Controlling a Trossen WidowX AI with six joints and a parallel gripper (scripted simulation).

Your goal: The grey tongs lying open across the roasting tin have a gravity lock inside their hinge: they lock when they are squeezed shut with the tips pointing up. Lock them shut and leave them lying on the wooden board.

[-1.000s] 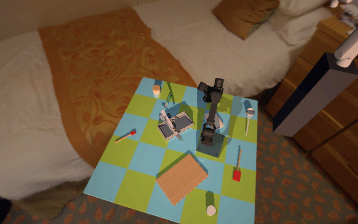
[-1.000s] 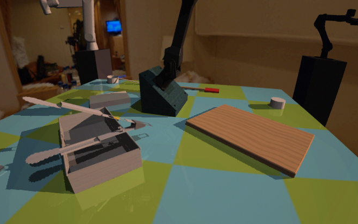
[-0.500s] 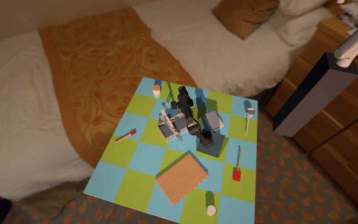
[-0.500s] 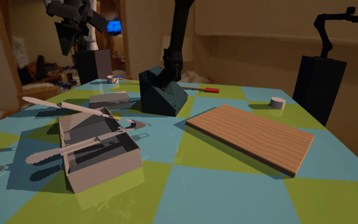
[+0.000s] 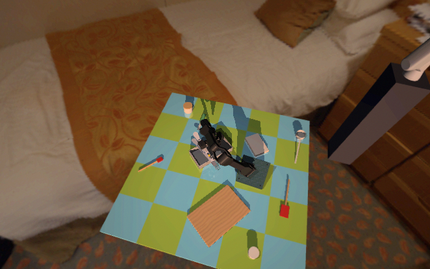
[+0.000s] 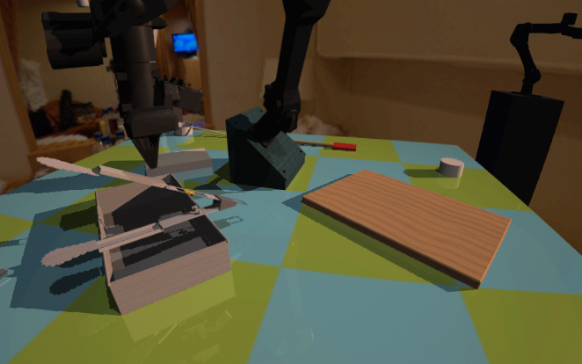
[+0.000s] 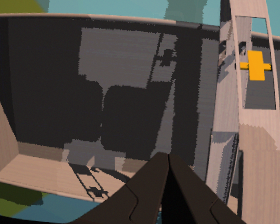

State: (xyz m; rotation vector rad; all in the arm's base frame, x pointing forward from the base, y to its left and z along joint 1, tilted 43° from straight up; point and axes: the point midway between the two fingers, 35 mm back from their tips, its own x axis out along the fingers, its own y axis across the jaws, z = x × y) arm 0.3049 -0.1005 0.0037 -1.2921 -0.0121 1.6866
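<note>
My gripper tip is 1 cm short of the grey roasting tin, 2 cm to the left of it and 11 cm above it. Also, from my gripper tip: knife (18 cm ahead, 28 cm to the right, 13 cm below); then wooden board (19 cm behind, 42 cm to the left, 13 cm below); then flat box (32 cm behind, 20 cm to the right, 12 cm below).
</note>
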